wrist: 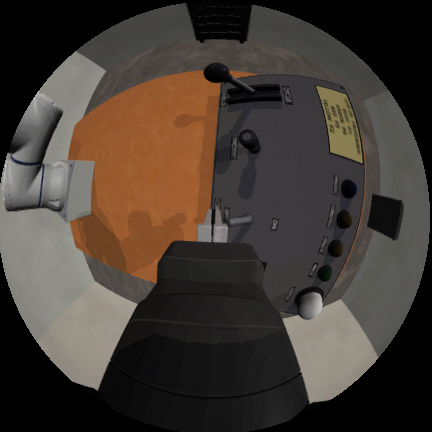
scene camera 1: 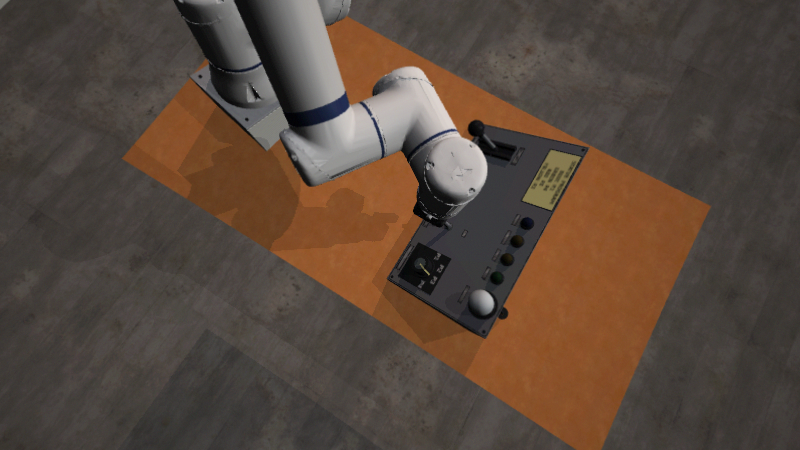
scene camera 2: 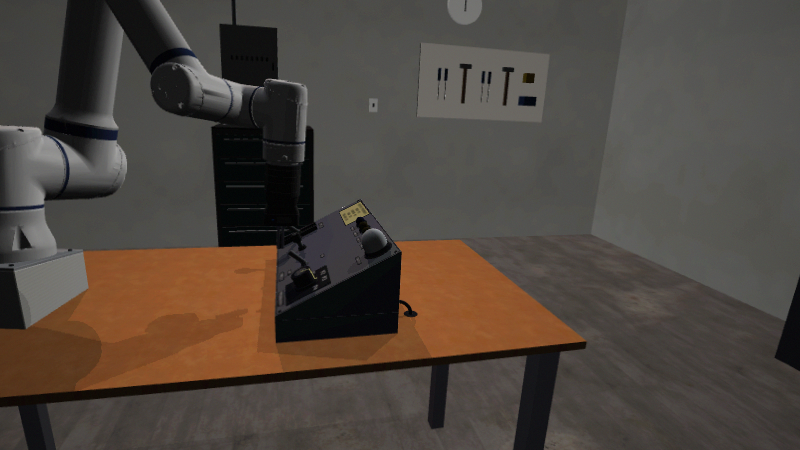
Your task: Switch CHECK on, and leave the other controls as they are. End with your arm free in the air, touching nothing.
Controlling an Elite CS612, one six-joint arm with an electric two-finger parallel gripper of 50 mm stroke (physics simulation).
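Places are measured from the arm's base along level axes (x ahead, y left, z up), in millimetres.
Where they show: gripper, fingertip midpoint: [wrist: 212,216] [scene camera 2: 280,247]; arm's base, origin of the base link: [wrist: 60,186] [scene camera 1: 252,78] [scene camera 2: 4,256].
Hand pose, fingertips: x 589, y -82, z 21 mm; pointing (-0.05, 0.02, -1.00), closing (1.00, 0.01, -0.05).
Each offset is from my fingertips to the top centre of the thing. "spot": to the spot under its first point.
The console [scene camera 1: 481,207] [scene camera 2: 346,302] [wrist: 295,165] stands on the table. A small metal toggle switch @[37 mm ahead, 9 mm right, 6 mm down] [scene camera 1: 446,226] [scene camera 2: 297,258] [wrist: 240,220] sits near its robot-side edge, with an ON plate @[spot: 95 mm ahead, 9 mm right, 22 mm down] [scene camera 1: 464,232] [wrist: 274,223] on the panel beyond it. The toggle's lever leans toward the robot side, away from the ON plate. The name plates near it are too small to read. My gripper [wrist: 212,216] is shut and empty, pointing down at the robot-side end of this lever. Whether the fingertips touch it cannot be told. The fingertips are hidden under the wrist in scene camera 1 and too dark in scene camera 2.
A ball-ended lever @[4 mm back, 232 mm left, 29 mm up] [scene camera 1: 476,127] [wrist: 216,73] and a short black stick @[53 mm ahead, 110 mm left, 3 mm up] [scene camera 2: 295,238] [wrist: 248,140] stand to one side. A rotary knob @[43 mm ahead, 130 mm right, 4 mm down] [scene camera 1: 420,264] [scene camera 2: 303,277] is on the other. Coloured buttons @[spot: 198 mm ahead, 11 mm left, 49 mm up] [scene camera 1: 516,241] [wrist: 344,219] and a white dome @[spot: 184 mm ahead, 147 mm right, 79 mm up] [scene camera 1: 481,302] [scene camera 2: 374,241] [wrist: 310,305] line the far edge.
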